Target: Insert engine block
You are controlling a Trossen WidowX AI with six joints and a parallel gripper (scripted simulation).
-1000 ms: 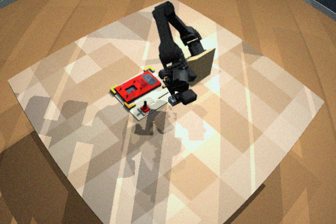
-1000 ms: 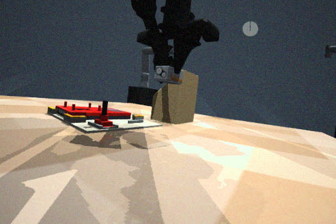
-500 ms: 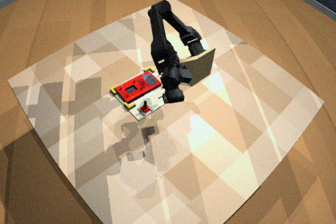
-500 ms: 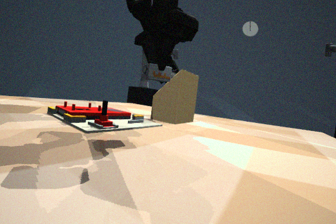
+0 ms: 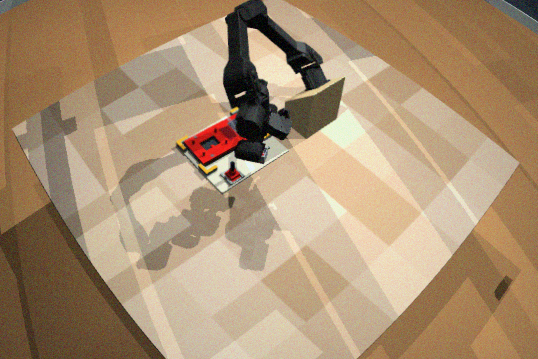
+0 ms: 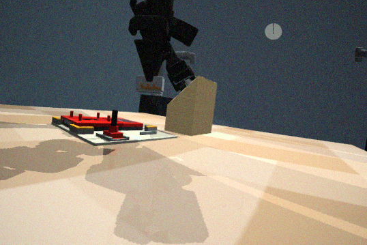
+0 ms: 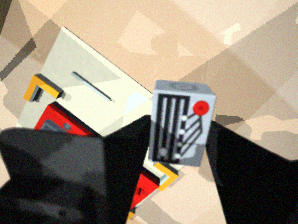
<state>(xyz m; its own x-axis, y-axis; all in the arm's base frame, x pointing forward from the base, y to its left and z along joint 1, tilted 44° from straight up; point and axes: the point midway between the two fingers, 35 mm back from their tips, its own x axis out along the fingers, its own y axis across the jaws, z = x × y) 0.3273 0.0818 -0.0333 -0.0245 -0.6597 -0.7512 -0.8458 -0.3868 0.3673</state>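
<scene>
Now: gripper tip 20 mm past the pale baseplate, 150 mm to the left of it and 110 mm above it. Also, from my gripper tip: engine block (10 mm below).
</scene>
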